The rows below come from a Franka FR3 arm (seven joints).
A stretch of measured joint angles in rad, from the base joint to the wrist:
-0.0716 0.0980 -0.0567 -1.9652 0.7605 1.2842 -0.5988
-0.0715 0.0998 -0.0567 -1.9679 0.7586 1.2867 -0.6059
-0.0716 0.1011 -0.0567 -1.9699 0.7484 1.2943 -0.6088
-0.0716 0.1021 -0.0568 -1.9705 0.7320 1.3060 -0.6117
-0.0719 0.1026 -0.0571 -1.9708 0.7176 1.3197 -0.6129
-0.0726 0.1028 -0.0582 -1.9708 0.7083 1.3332 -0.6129
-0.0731 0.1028 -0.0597 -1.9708 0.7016 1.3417 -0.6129
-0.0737 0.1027 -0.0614 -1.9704 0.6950 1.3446 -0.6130
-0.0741 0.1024 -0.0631 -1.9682 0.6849 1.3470 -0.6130
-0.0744 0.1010 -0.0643 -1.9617 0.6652 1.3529 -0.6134
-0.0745 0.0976 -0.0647 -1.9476 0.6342 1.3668 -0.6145
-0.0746 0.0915 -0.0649 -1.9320 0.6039 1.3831 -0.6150
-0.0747 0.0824 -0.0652 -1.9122 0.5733 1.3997 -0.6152
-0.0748 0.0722 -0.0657 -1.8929 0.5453 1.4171 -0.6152
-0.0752 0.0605 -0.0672 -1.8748 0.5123 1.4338 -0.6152
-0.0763 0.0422 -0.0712 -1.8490 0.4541 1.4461 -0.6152
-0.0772 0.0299 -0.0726 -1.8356 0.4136 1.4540 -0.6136
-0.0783 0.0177 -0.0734 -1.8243 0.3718 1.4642 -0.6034
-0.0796 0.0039 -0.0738 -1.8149 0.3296 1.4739 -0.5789
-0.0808 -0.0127 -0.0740 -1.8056 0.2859 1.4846 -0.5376
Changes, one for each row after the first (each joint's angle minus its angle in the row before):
0.0001 0.0018 0.0000 -0.0027 -0.0019 0.0025 -0.0071
-0.0001 0.0013 0.0000 -0.0020 -0.0102 0.0076 -0.0029
0.0000 0.0010 -0.0001 -0.0006 -0.0164 0.0117 -0.0029
-0.0003 0.0005 -0.0003 -0.0003 -0.0144 0.0137 -0.0012
-0.0007 0.0002 -0.0011 0.0000 -0.0093 0.0135 0.0000
-0.0005 0.0000 -0.0015 0.0000 -0.0067 0.0085 0.0000
-0.0006 -0.0001 -0.0017 0.0004 -0.0066 0.0029 -0.0001
-0.0004 -0.0003 -0.0017 0.0022 -0.0101 0.0024 0.0000
-0.0003 -0.0014 -0.0012 0.0065 -0.0197 0.0059 -0.0004
-0.0001 -0.0034 -0.0004 0.0141 -0.0310 0.0139 -0.0011
-0.0001 -0.0061 -0.0002 0.0156 -0.0303 0.0163 -0.0005
-0.0001 -0.0091 -0.0003 0.0198 -0.0306 0.0166 -0.0002
-0.0001 -0.0102 -0.0005 0.0193 -0.0280 0.0174 0.0000
-0.0004 -0.0117 -0.0015 0.0181 -0.0330 0.0167 0.0000
-0.0011 -0.0183 -0.0040 0.0258 -0.0582 0.0123 0.0000
-0.0009 -0.0123 -0.0014 0.0134 -0.0405 0.0079 0.0016
-0.0011 -0.0122 -0.0008 0.0113 -0.0418 0.0102 0.0102
-0.0013 -0.0138 -0.0004 0.0094 -0.0422 0.0097 0.0245
-0.0012 -0.0166 -0.0002 0.0093 -0.0437 0.0107 0.0413

